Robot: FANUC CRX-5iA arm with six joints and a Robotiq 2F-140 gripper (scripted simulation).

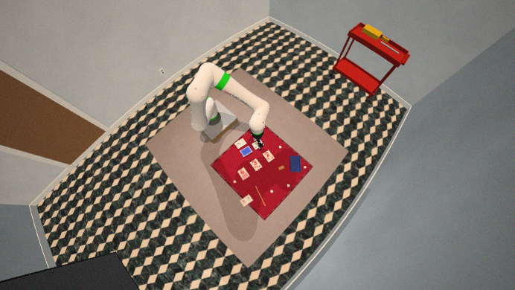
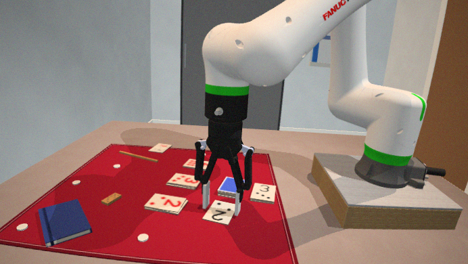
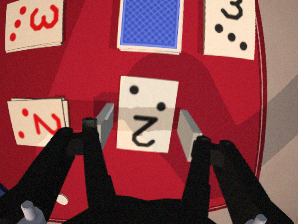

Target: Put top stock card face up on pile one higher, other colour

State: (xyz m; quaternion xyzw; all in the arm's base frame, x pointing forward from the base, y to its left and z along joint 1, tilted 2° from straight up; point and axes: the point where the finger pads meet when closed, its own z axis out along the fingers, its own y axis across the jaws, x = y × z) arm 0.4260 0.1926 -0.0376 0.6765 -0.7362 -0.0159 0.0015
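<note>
Now: hand 180 mm short of the red card cloth, 90 mm to the left of it and 50 mm above it. The rest, counted from my hand: blue notebook 330 mm ahead, 150 mm to the left, 30 mm below; red 2 card 140 mm ahead, 30 mm below, 10 mm to the left; wooden stick 370 mm ahead, 240 mm to the right, 30 mm below.
</note>
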